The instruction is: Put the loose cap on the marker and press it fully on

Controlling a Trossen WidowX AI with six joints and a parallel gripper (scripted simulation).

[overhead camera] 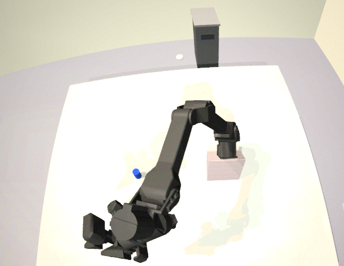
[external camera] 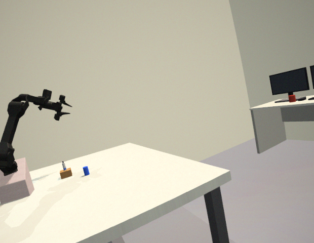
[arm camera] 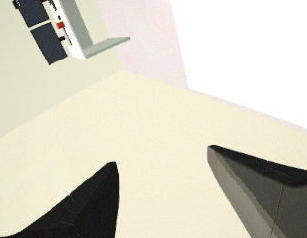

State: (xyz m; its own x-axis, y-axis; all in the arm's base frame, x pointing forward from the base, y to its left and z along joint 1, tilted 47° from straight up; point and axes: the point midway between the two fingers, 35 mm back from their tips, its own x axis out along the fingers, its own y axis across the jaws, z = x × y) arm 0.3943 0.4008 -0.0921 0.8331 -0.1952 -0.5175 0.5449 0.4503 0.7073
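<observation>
Right now my gripper tip is 39 cm above the blue cap, 38 cm to the left of it and 3 cm past it. Also, from my gripper tip: holder block (40 cm below, 26 cm to the right, 14 cm behind).
</observation>
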